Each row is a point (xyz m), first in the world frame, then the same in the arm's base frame.
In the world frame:
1: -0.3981 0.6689 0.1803
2: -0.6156 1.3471 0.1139
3: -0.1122 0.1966 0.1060
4: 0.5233 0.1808 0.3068
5: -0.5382 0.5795 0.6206
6: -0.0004 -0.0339 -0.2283
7: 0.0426 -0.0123 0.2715
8: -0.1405 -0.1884 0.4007
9: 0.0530 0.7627 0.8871
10: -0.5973 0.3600 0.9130
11: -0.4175 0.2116 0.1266
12: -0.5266 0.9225 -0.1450
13: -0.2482 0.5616 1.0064
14: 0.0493 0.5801 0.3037
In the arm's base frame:
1: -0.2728 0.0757 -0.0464
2: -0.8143 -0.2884 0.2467
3: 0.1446 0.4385 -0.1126
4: 0.7004 0.3444 0.2434
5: -0.1224 -0.2392 -0.3622
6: 0.1906 0.8530 -0.0535
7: 0.4414 0.4420 -0.1959
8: 0.4624 0.4244 -0.4796
9: 0.3278 -0.5069 0.0617
10: 0.0856 -0.3513 -0.6474
11: -0.0720 0.3852 -0.3225
12: -0.6481 0.1771 0.1421
13: 0.2729 -0.5127 -0.3156
14: 0.1508 0.0694 0.1629

